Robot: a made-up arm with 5 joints.
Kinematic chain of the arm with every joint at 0, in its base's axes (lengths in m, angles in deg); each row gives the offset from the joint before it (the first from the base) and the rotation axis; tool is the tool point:
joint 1: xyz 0 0 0.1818 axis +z
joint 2: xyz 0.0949 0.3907 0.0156 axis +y
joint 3: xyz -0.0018 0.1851 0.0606 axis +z
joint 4: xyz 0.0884 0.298 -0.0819 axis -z
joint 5: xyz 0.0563 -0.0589 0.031 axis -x
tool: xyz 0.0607 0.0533 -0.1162
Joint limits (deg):
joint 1: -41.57..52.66
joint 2: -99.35..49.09
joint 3: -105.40..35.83
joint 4: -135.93..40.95
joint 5: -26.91..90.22
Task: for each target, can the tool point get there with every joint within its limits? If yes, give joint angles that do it. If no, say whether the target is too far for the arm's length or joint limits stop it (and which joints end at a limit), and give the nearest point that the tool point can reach.
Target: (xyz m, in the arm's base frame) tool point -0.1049 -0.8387 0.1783
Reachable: no: joint limits stop it (at a limit: joint 1, joint 3, joint 5) | nearest point 0.4197 -0.1025 0.1831 | short by 0.904 m
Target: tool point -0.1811 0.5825 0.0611
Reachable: yes | joints 40.54 24.92 -38.99 15.01 80.49
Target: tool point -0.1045 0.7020 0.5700
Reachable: yes | joints 34.99 -74.48 -59.25 -64.31 10.45
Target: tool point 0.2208 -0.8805 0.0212
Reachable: no: joint limits stop it (at a limit: joint 1, joint 3, joint 5) | nearest point 0.4693 -0.1237 0.1063 | short by 0.801 m
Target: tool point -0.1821 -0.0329 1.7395
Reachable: no: too far | nearest point -0.3085 0.3062 0.6971 | short by 1.103 m
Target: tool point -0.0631 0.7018 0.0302
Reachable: yes | joints 41.55 12.97 -55.74 14.82 -13.82
